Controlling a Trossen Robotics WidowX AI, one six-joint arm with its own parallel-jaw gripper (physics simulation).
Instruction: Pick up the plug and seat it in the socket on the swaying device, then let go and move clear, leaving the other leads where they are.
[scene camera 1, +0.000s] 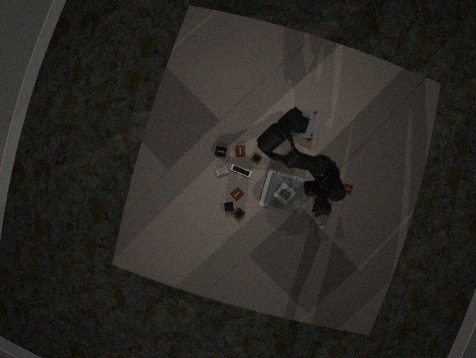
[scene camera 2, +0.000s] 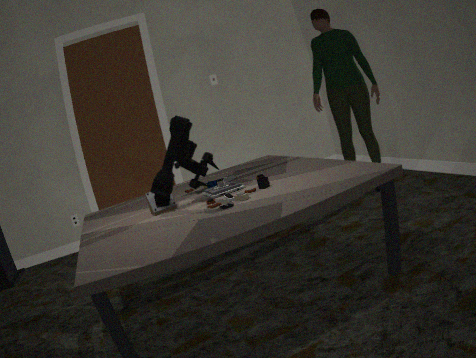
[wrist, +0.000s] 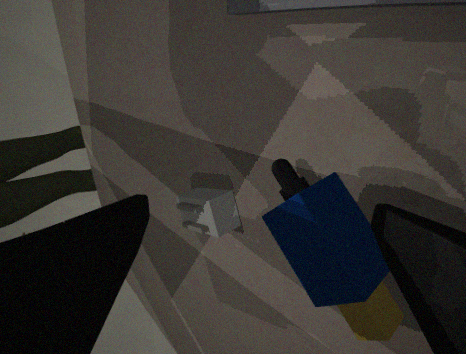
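The plug is a blue block (scene camera 2: 213, 184) (wrist: 327, 242) with a black nub at one end and a yellow part at the other. It lies tilted in the wrist view, close beside the right finger and well apart from the left one. My gripper (scene camera 2: 214, 177) (wrist: 261, 210) is open with its fingers wide apart; the plug is not clamped. In scene camera 1 the arm's end hides the plug. The device is a grey plate (scene camera 1: 274, 179) (scene camera 2: 223, 190) bearing a pale square socket block (scene camera 1: 278, 194), just left of the arm's end. The plate's edge (wrist: 350, 7) shows at the wrist view's top.
A light grey slotted connector (scene camera 1: 321, 227) (wrist: 220, 212) lies near the plug. A red square piece (scene camera 1: 348, 189) lies right of the arm. Left of the device are red pieces (scene camera 1: 237, 194), dark blocks (scene camera 1: 220, 151), a cream piece (scene camera 1: 221, 171) and a white-framed black bar (scene camera 1: 241, 170).
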